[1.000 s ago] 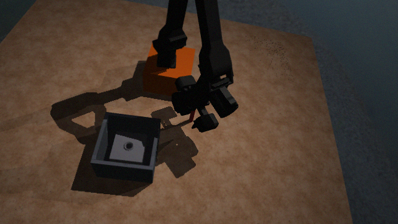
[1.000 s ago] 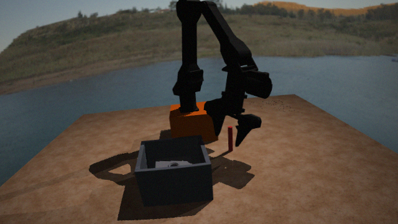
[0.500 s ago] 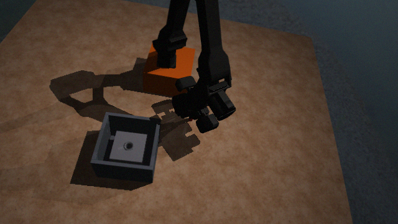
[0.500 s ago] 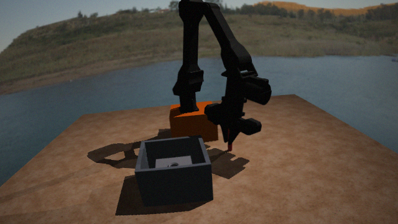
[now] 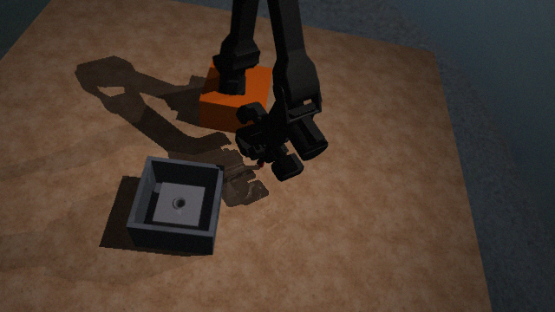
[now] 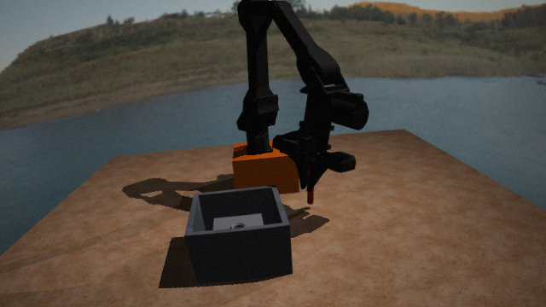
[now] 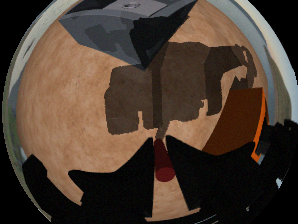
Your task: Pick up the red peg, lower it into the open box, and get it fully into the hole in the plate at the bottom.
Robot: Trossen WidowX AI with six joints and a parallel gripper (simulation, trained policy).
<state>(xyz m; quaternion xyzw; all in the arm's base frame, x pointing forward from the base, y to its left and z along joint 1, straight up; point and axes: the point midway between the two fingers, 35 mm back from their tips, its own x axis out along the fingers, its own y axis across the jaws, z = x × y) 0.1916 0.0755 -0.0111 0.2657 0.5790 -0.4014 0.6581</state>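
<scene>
My gripper tip is now 12 cm short of the grey plate, 16 cm to the left of it and 1 cm above it. Round my gripper tip: red peg 1 cm behind, 1 cm to the left; dark grey box 12 cm ahead, 16 cm to the right, 3 cm below.
</scene>
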